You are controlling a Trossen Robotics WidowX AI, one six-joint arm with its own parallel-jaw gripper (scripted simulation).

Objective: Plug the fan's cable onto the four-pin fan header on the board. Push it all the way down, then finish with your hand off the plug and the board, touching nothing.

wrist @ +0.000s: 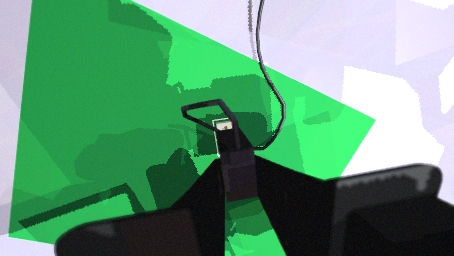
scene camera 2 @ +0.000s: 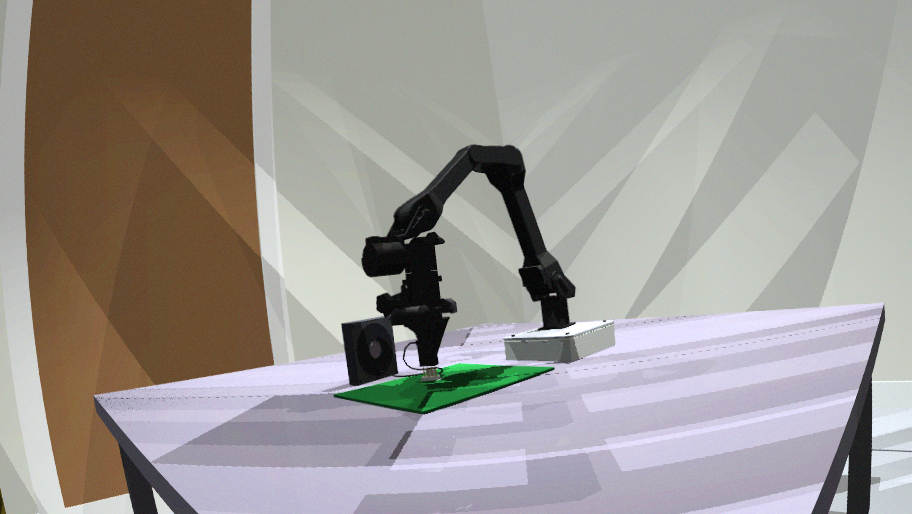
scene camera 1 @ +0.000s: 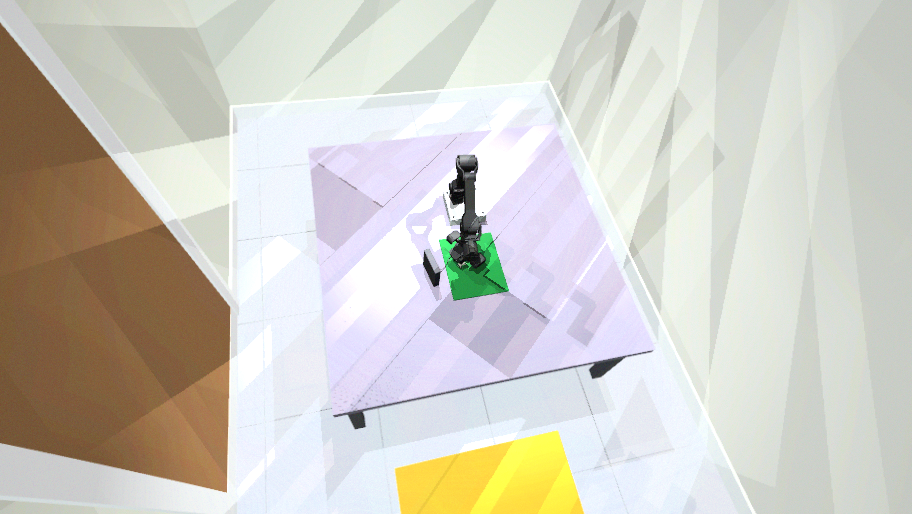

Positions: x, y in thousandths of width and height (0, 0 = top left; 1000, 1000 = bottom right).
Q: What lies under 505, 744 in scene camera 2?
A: A green board.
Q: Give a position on a green board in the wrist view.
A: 224, 525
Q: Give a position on a green board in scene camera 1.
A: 514, 550
